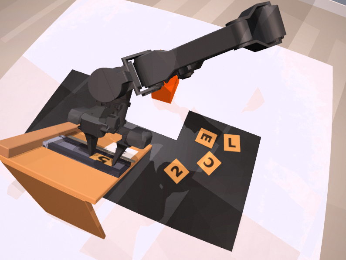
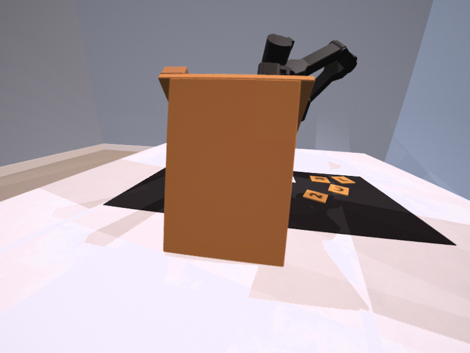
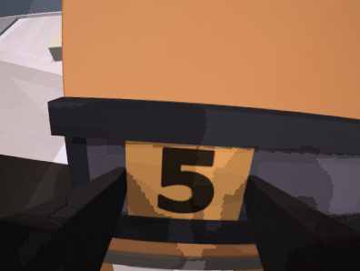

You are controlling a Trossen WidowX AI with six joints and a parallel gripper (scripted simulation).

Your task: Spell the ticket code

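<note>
Now: the white ticket 8 cm below my gripper tip and 6 cm behind it. Also, from my gripper tip: tile marked 5: right at my gripper tip; black mat: 18 cm below, 16 cm behind; tile marked 2: 18 cm below, 16 cm to the left, 10 cm behind.
</note>
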